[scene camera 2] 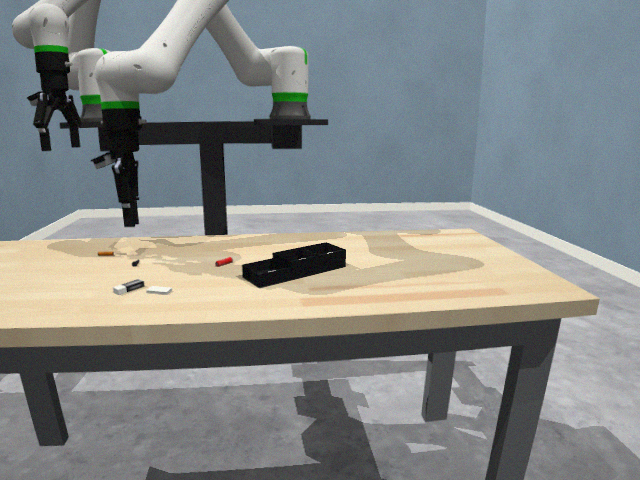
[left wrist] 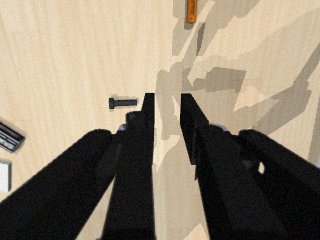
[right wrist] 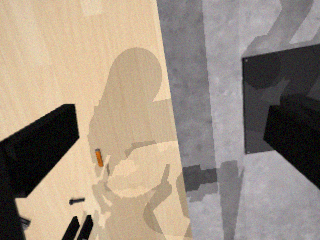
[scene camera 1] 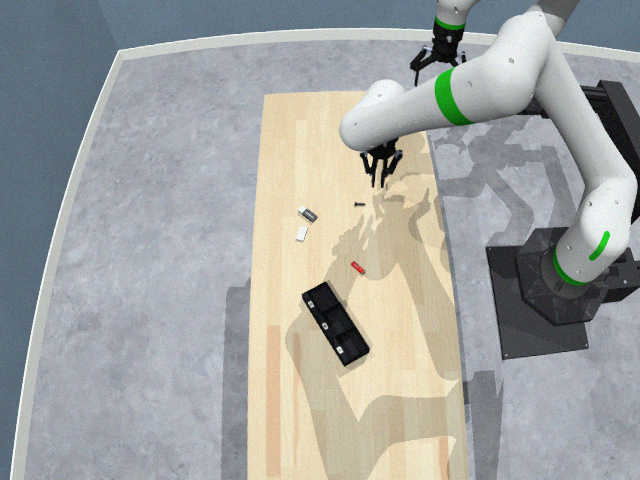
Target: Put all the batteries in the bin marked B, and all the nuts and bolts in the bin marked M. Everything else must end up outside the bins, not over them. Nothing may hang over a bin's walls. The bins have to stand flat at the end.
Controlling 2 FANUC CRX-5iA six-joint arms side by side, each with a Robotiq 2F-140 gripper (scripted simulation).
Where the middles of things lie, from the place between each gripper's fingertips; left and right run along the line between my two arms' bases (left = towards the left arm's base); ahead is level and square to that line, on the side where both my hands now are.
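Scene:
As for the black three-part bin block (scene camera 2: 287, 265), my left hand (scene camera 2: 131, 225) is 100 mm above it, 130 mm short of it and 440 mm to the right of it. Counted from my right hand (scene camera 2: 62, 149), the block is 280 mm below, 330 mm ahead and 710 mm to the left. So the block, going by its middle, is nearer to my left hand than to my right hand.

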